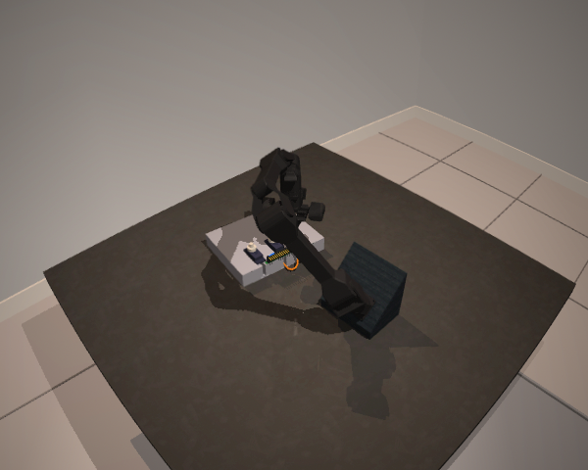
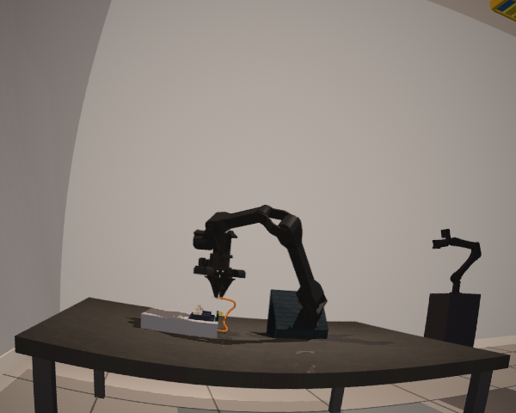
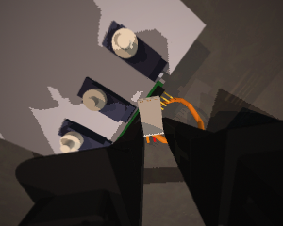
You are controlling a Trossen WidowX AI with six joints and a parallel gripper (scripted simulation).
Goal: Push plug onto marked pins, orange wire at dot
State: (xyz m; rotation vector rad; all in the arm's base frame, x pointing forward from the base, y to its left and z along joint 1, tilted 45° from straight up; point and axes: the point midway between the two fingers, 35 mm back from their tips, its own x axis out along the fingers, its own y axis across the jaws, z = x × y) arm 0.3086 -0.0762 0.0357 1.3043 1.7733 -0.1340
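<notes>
The blue band is 10 mm ahead of my gripper tip, 70 mm to the left of it and 50 mm below it. The rest, counted from my gripper tip: holder (160 mm ahead, 10 mm to the left, 100 mm below).
</notes>
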